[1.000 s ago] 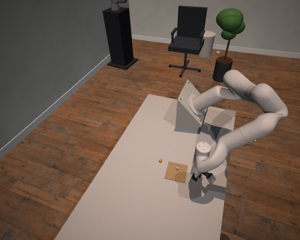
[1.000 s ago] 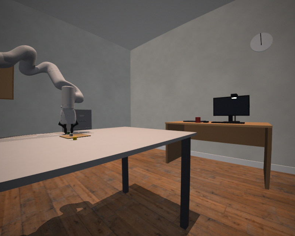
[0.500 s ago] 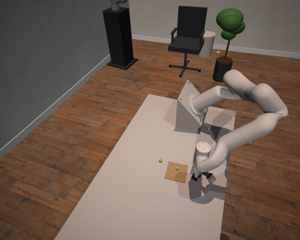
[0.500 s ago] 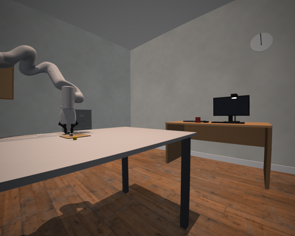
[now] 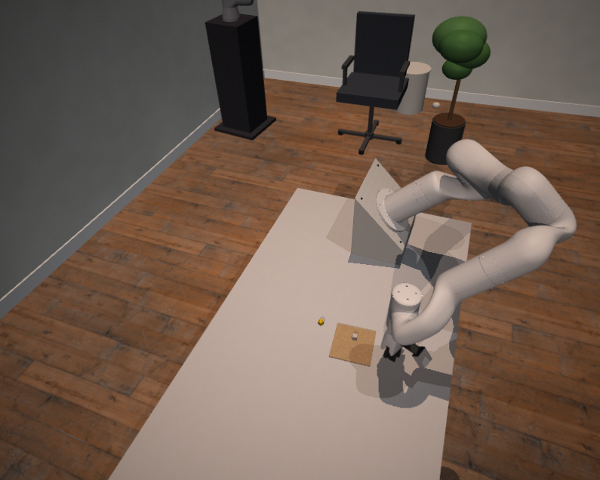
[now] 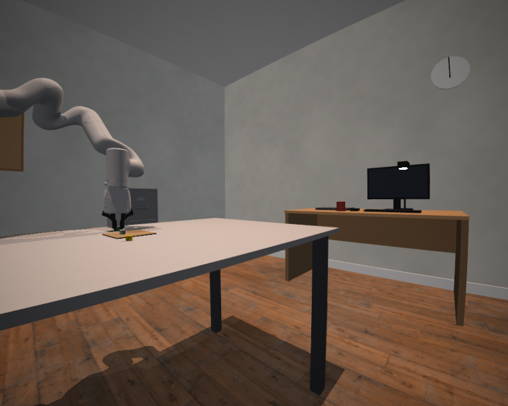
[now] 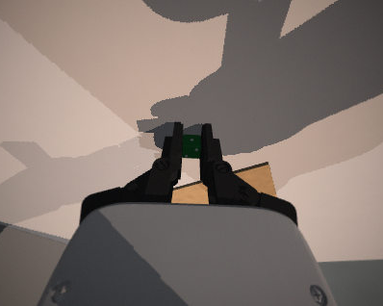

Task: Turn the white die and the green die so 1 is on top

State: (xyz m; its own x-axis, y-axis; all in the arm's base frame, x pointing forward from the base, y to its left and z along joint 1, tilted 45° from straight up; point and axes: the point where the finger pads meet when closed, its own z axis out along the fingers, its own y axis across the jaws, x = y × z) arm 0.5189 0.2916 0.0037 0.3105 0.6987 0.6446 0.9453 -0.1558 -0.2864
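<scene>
Right now my hand is 2 cm short of the mat, 14 cm to the left of it and 2 cm above it. Round my hand: white die 1 cm behind, 14 cm to the right, 1 cm below; yellow die 1 cm behind, 28 cm to the right, 1 cm below; green die 1 cm to the right, 1 cm below.
</scene>
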